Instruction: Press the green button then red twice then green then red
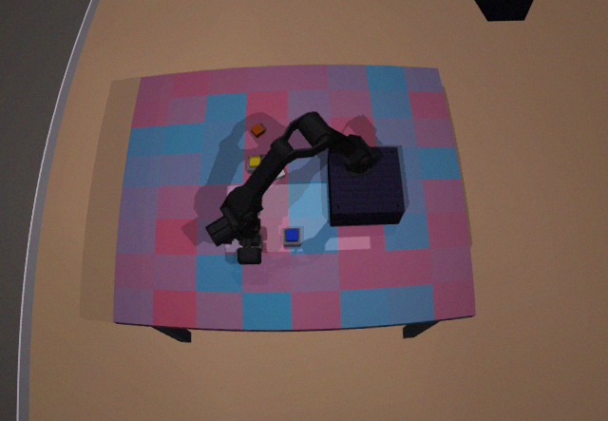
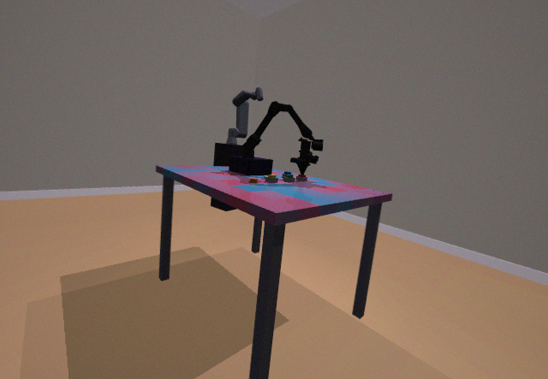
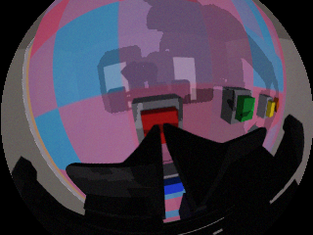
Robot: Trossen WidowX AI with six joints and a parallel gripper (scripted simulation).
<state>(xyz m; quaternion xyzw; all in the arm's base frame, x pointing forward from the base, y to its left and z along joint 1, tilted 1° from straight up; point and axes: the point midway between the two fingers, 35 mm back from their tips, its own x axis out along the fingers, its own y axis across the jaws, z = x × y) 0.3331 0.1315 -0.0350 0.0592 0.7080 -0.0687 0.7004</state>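
My gripper tip is 20 mm past the green button and 120 mm to the left of it. The rest, counted from my gripper tip: blue button (110 mm behind, 10 mm to the left); then white block (110 mm behind, 200 mm to the right, 30 mm below); then red button (10 mm below).
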